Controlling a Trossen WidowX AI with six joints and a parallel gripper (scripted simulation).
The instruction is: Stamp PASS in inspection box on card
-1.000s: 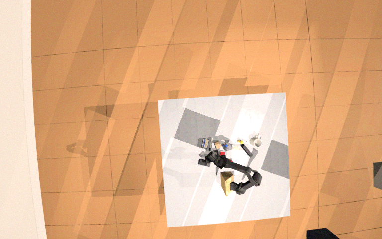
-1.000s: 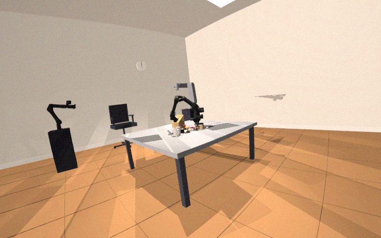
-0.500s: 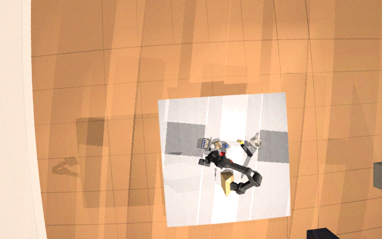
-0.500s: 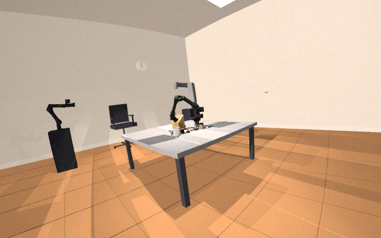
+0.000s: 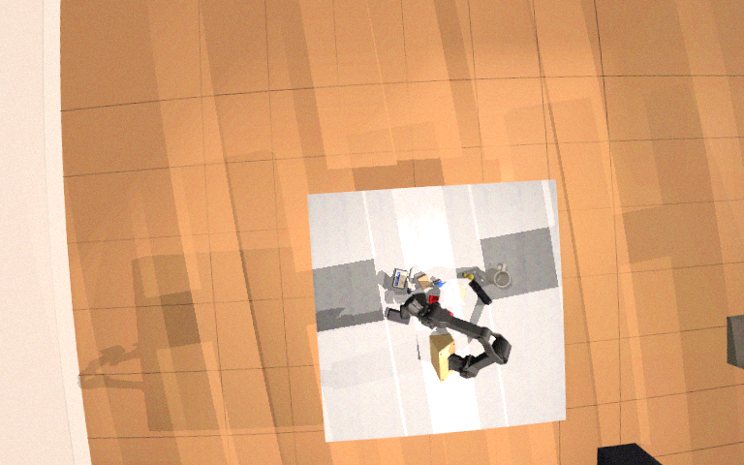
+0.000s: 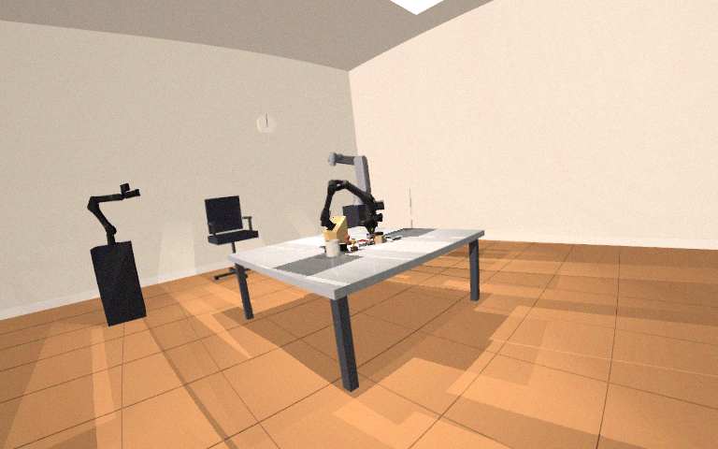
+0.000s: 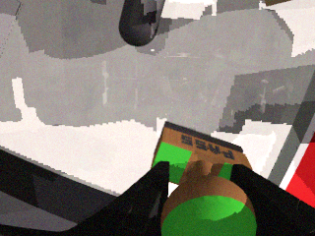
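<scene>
Right now my gripper tip is 9 cm to the left of the ink pad, 4 cm above it and 1 cm past it. The rest, counted from my gripper tip: marker 10 cm ahead, 4 cm below, 2 cm to the left; then cardboard box 11 cm ahead, 5 cm to the right, 2 cm below; then dark grey block 9 cm to the left, 6 cm behind, 3 cm below.
</scene>
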